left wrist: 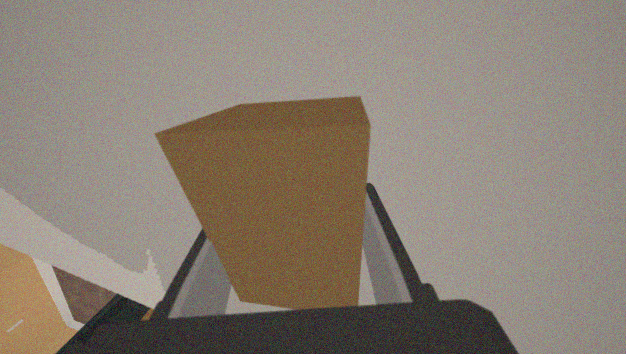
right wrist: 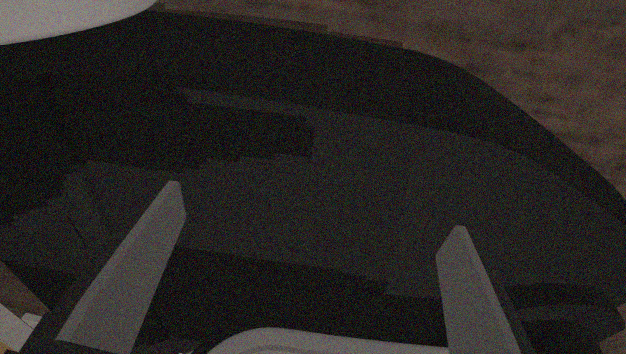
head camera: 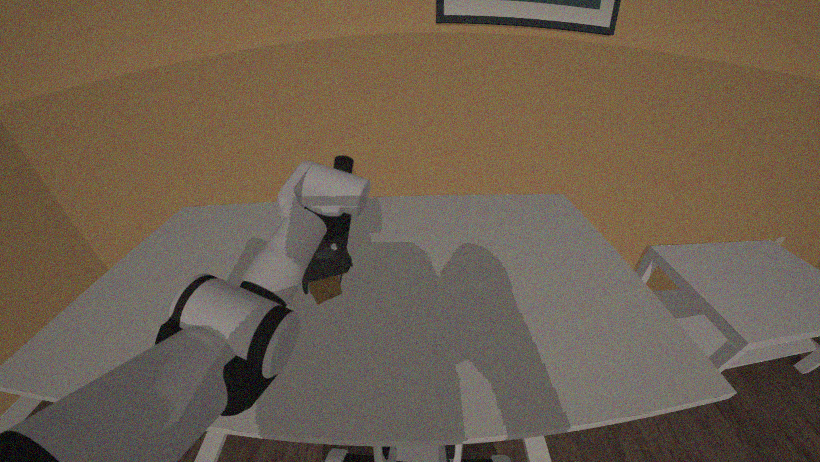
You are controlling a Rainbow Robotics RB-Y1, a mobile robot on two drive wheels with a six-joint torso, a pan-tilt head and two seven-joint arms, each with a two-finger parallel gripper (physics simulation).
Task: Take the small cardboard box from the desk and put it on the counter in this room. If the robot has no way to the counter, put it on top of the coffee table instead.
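Places are measured from the robot's base along level axes (x ahead, y left, z up), in metres.
Where they show: left gripper, fingertip midpoint: (left wrist: 298, 198) (head camera: 321, 286); right gripper, fingertip midpoint: (right wrist: 315, 221).
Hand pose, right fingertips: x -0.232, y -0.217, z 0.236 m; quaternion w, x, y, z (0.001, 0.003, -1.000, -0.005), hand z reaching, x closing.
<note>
After its pixels a point has its place.
The small cardboard box (head camera: 325, 289) @(x 0.256, y 0.200, z 0.753 m) (left wrist: 285, 200) @(x 0.314, y 0.235, z 0.771 m) is brown and sits between the fingers of my left gripper (head camera: 324, 281) @(x 0.285, y 0.223, z 0.730 m) (left wrist: 298, 198) @(x 0.285, y 0.223, z 0.730 m), over the white desk (head camera: 608, 344) @(x 0.140, y -0.369, z 0.721 m) (left wrist: 500, 125) @(x 0.372, y 0.174, z 0.721 m). The left fingers are drawn in against its two sides, and its body hides part of them. I cannot tell whether its underside touches the desk. My right gripper (right wrist: 315, 221) @(x -0.233, y -0.217, z 0.236 m) is open and empty, away from the box, above dark parts of the robot's base. No counter shows in these views.
A lower white table (head camera: 740, 286) @(x 0.518, y -1.368, z 0.451 m) stands beside the desk at the right; I cannot tell whether it is the coffee table. An orange wall (head camera: 401, 114) @(x 0.792, y 0.070, z 0.996 m) with a framed picture (head camera: 527, 24) @(x 0.782, y -0.307, z 1.272 m) rises behind the desk. Dark wooden floor (head camera: 768, 413) @(x 0.155, y -1.567, z 0.001 m) (right wrist: 565, 60) @(x -0.466, y -0.240, z 0.001 m) shows around the furniture.
</note>
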